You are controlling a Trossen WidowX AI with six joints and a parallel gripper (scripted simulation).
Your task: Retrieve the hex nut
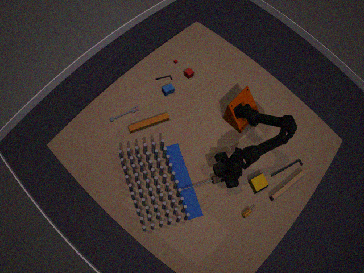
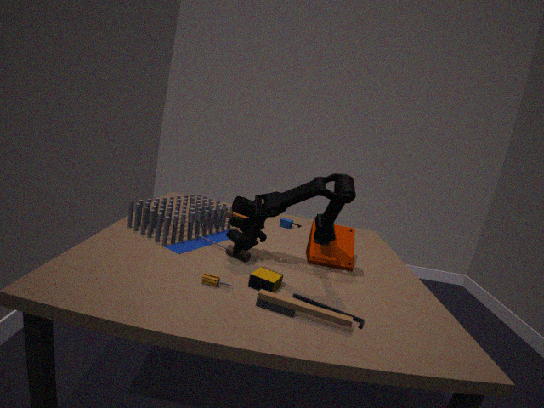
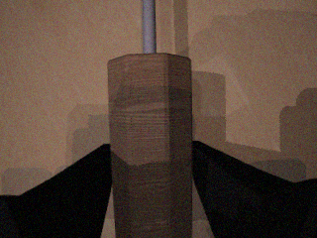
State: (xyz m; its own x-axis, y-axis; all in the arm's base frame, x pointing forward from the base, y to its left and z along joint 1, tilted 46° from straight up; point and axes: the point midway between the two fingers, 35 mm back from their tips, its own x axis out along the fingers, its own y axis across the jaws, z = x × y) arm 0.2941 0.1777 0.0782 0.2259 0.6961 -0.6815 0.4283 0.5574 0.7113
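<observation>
Right now my gripper tip is 9 cm short of the metal pick tool and 4 cm to the left of it. The rest, counted from my gripper tip: yellow screwdriver: 2 cm ahead, 24 cm to the left; yellow block: 13 cm behind, 17 cm to the left, 1 cm above; blue taped strip: 14 cm ahead, 12 cm to the right, 1 cm below.
</observation>
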